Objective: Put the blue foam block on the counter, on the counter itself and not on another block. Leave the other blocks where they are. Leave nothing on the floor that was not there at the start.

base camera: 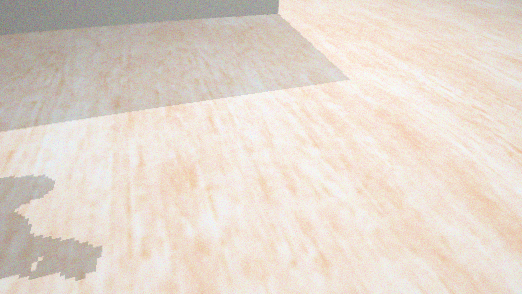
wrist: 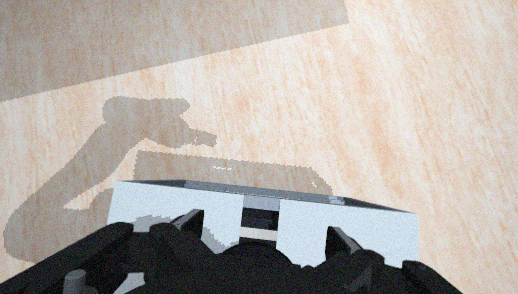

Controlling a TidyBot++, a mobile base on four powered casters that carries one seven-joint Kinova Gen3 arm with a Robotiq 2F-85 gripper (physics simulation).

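Frame: origin at the arm's base, x back, y right, z up, level; centimetres.
Seen in the pictures: gripper, between the fingertips: (wrist: 263, 231).
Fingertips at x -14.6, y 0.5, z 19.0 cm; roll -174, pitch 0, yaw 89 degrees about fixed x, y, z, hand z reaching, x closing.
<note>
A point is followed by its place in that frame.
My gripper (wrist: 263, 231) @[z 19.0, x -14.6, y 0.5 cm] is open at the bottom of the wrist view, with its two black fingers wide apart and no block between them. It hangs above my white mobile base (wrist: 160, 200) @[z -1.4, x -12.7, y -16.7 cm]. The blue foam block, the other blocks and the counter do not show in the base camera view or the wrist view.
Pale wood-grain floor (base camera: 260, 190) @[z -39.6, x -41.1, y 1.9 cm] (wrist: 425, 125) @[z -39.6, x -41.9, y 53.7 cm] spreads ahead of the base. A grey wall (base camera: 125, 12) @[z -35.7, x -116.4, y -42.8 cm] stands at the top left of the base camera view, with a broad shadow in front of it. The shadow of my arm (wrist: 85, 165) lies on the floor at the left.
</note>
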